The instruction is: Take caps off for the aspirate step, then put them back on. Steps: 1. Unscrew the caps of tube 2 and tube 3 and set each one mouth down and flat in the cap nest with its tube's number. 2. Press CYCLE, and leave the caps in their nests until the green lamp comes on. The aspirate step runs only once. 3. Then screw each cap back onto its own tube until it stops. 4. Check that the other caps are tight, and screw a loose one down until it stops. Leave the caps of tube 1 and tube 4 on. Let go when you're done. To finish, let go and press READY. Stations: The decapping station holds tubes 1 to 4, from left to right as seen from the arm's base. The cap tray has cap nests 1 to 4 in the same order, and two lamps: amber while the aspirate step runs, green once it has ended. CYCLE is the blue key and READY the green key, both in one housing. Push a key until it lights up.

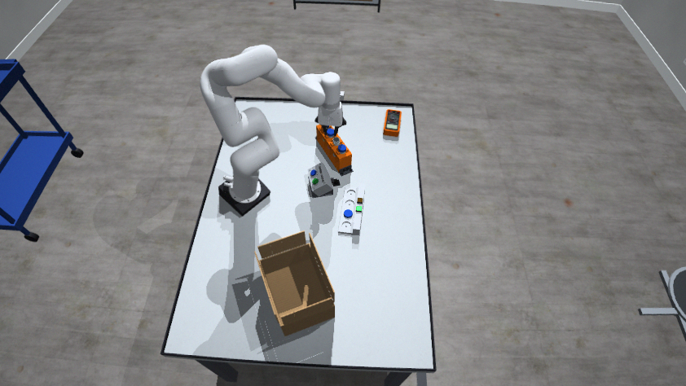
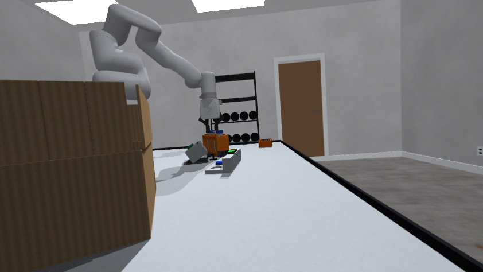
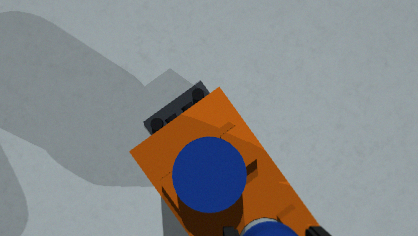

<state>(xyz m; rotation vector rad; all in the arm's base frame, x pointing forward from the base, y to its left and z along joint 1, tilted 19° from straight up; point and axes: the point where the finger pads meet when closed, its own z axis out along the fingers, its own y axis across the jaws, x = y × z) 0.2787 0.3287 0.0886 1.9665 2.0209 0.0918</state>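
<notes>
My gripper is now 10 mm above the blue cap. The rest, counted from my hand: green key 30 mm behind, 230 mm to the right, 60 mm below; then blue key 50 mm behind, 190 mm to the right, 60 mm below; then grey key housing 20 mm behind, 210 mm to the right, 70 mm below.
</notes>
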